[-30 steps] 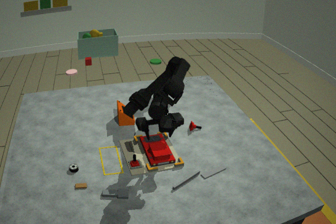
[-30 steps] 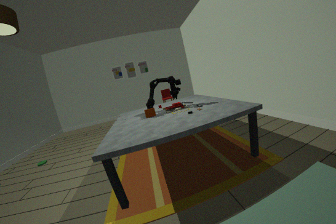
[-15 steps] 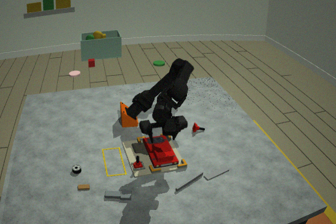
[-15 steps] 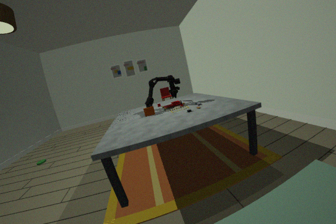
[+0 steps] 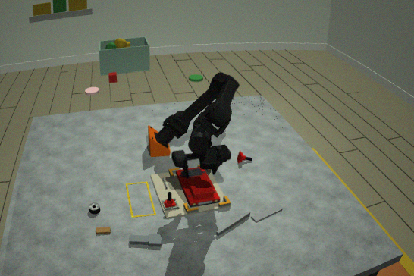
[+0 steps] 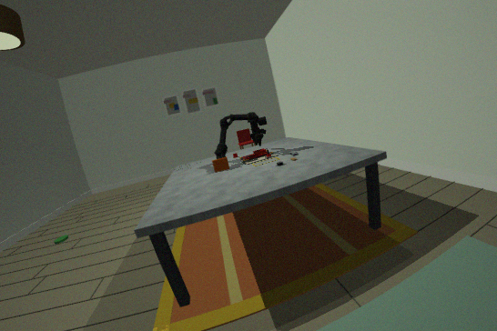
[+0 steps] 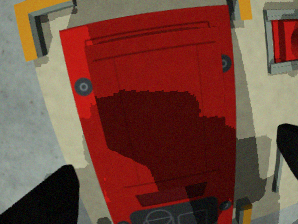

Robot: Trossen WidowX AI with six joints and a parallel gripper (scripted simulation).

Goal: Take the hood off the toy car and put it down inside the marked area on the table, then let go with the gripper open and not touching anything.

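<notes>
My gripper tip is now 5 cm above the red hood. Round my gripper tip: wooden block: 12 cm ahead, 36 cm to the right, 9 cm below; then grey bar: 18 cm ahead, 6 cm to the left, 8 cm below; then black wheel: 1 cm ahead, 38 cm to the right, 8 cm below.
</notes>
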